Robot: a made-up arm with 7 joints.
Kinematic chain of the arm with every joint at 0, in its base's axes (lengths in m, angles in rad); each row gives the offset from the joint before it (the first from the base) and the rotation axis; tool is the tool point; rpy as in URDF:
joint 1: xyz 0 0 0.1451 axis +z
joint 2: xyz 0 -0.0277 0.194 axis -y
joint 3: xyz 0 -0.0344 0.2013 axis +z
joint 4: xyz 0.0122 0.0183 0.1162 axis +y
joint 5: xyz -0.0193 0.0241 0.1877 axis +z
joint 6: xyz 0 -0.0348 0.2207 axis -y
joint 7: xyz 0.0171 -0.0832 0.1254 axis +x
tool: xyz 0 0 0 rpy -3.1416 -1.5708 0
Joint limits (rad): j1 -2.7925..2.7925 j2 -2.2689..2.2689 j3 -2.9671..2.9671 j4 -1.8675..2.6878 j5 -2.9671..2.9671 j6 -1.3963..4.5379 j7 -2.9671..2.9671
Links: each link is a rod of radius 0.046 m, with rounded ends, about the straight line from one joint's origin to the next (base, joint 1, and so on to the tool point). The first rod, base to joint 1, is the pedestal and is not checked.
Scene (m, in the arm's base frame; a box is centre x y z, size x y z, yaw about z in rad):
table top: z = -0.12
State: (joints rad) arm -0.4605 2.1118 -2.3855 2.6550 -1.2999 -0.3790 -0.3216
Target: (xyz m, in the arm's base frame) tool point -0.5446 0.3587 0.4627
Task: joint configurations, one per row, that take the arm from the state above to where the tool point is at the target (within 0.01 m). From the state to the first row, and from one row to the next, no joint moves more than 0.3 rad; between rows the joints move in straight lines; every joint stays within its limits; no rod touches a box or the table.
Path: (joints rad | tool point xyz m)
1: -0.7039 2.0616 -2.1514 2.5134 -1.3579 -0.3302 -0.3216 | -0.1372 -0.3959 0.1241
2: -0.9472 2.0114 -1.9173 2.3718 -1.4158 -0.2814 -0.3216 | -0.3712 -0.3301 0.1597
3: -1.1906 1.9611 -1.6832 2.2302 -1.4738 -0.2326 -0.3216 | -0.5503 -0.1500 0.2352
4: -1.4340 1.9109 -1.4491 2.0885 -1.5317 -0.1838 -0.3216 | -0.6166 0.1019 0.3410
5: -1.6773 1.8607 -1.2150 1.9469 -1.5897 -0.1350 -0.3216 | -0.5446 0.3587 0.4627

